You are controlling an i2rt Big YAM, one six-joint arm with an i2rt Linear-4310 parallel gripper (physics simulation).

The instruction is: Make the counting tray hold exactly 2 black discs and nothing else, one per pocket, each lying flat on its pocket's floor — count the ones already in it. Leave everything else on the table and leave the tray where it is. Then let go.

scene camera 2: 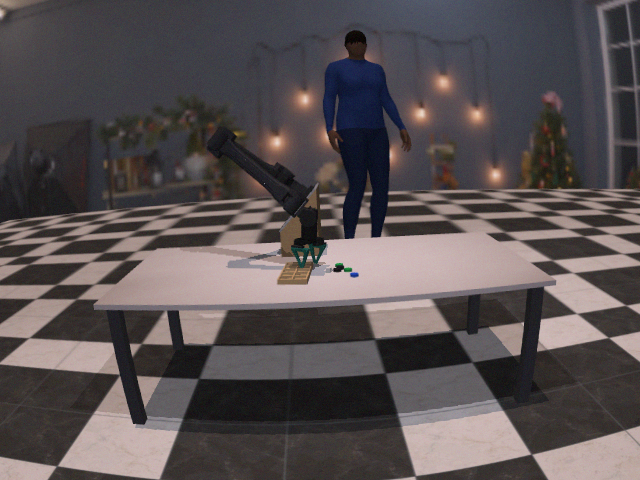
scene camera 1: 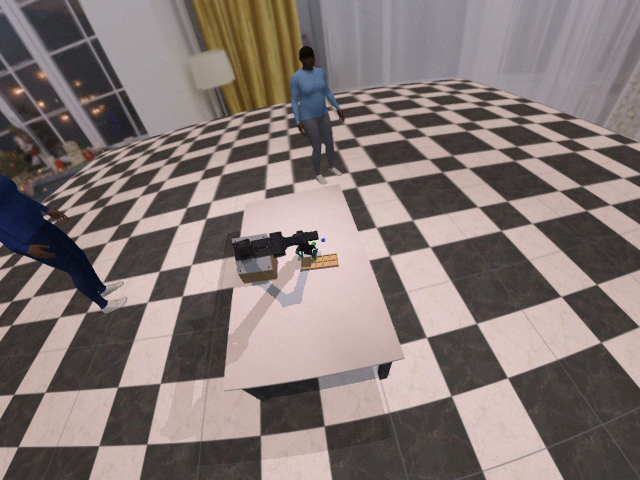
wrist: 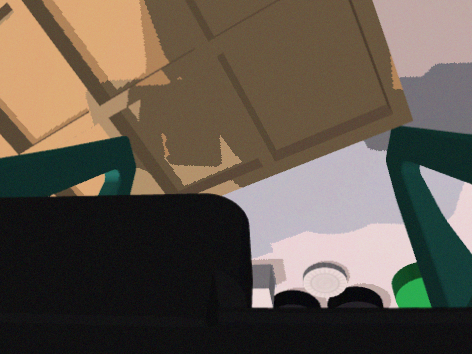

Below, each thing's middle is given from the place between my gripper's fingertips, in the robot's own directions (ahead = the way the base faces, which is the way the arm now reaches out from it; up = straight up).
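Labels:
From the tan counting tray (wrist: 210,103), my gripper is 50 mm to the left of it and 60 mm short of it, and it's 10 mm above the tray.

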